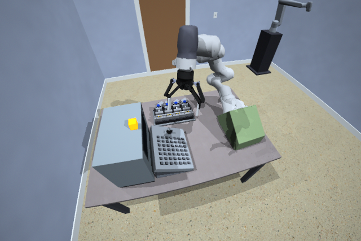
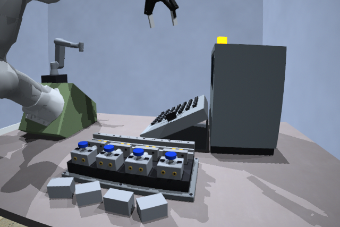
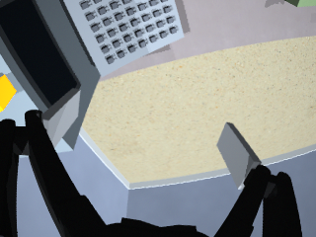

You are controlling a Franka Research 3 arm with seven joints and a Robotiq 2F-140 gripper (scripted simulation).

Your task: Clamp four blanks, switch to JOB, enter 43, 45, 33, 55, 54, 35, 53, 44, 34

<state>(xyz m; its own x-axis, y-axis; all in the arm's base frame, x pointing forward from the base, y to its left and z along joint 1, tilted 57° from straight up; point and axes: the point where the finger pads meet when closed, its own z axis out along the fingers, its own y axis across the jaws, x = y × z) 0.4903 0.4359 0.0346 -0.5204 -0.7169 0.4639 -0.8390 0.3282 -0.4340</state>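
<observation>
Now: hand 4 cm short of the key, 5 cm to the left of it and 43 cm above it. Also, from my hand: keypad (9 cm ahead, 6 cm to the right, 45 cm below); selector knob (7 cm ahead, 17 cm to the right, 40 cm below).
</observation>
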